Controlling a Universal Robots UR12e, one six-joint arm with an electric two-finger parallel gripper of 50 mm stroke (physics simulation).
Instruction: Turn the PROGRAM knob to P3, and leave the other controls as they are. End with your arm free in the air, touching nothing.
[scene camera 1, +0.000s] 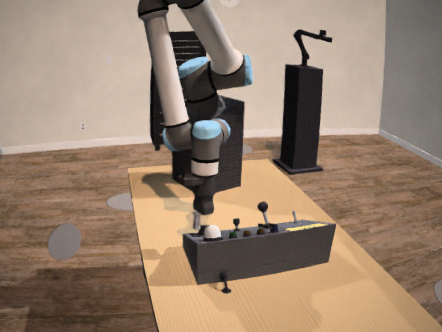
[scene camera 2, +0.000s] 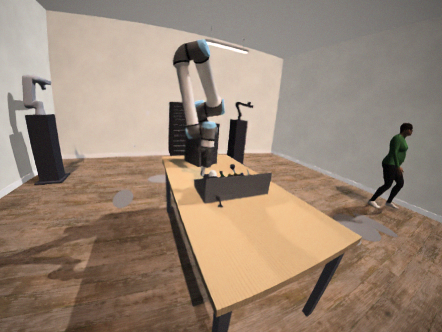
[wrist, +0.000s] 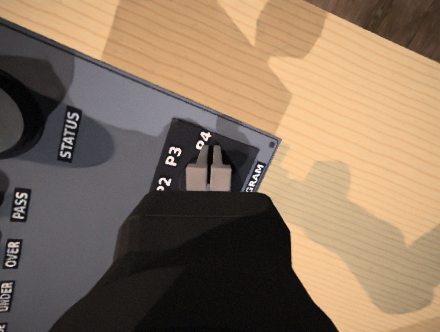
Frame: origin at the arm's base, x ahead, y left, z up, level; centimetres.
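Seen in the pictures: gripper, fingertip midpoint: (scene camera 1: 196, 228) (scene camera 2: 202, 175) (wrist: 211, 157); arm's base, link origin: (scene camera 1: 206, 111).
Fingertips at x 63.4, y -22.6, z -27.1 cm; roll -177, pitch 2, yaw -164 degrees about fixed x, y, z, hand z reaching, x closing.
Offsets run from my fingertips to a thing's top centre. "spot": to the spot under its first point.
The dark grey control box (scene camera 1: 265, 259) (scene camera 2: 235, 188) (wrist: 75, 210) sits on the table. My gripper (scene camera 1: 197, 228) (scene camera 2: 203, 173) (wrist: 211, 157) is shut, with a thin gap between its fingers and no knob gripped. It points down at the PROGRAM knob, very close over it; whether it touches is not clear. The black PROGRAM knob @(dx -0.8, dy +3.1, dz +1.2 cm) (scene camera 1: 203, 230) is at the box's left end in scene camera 1. In the wrist view the fingers and gripper body cover most of it, and its pointer is hidden. The P3 label @(spot: dx +3.4, dy +1.2, dz -0.9 cm) (wrist: 173, 156) and P4 label @(spot: dx +1.2, dy -1.0, dz -1.8 cm) (wrist: 203, 140) show on its dark plate.
A white dome @(spot: dx +16.2, dy +0.5, dz +7.4 cm) (scene camera 1: 212, 232) stands beside the knob. Several small buttons, a ball-topped lever @(dx -4.9, dy +27.4, dz +4.9 cm) (scene camera 1: 263, 207) and a small toggle @(dx +0.7, dy +39.1, dz +1.3 cm) (scene camera 1: 295, 217) are farther along the box. A small black stand (scene camera 1: 225, 284) (scene camera 2: 219, 202) is in front of the box. A person (scene camera 2: 396, 155) is at the right.
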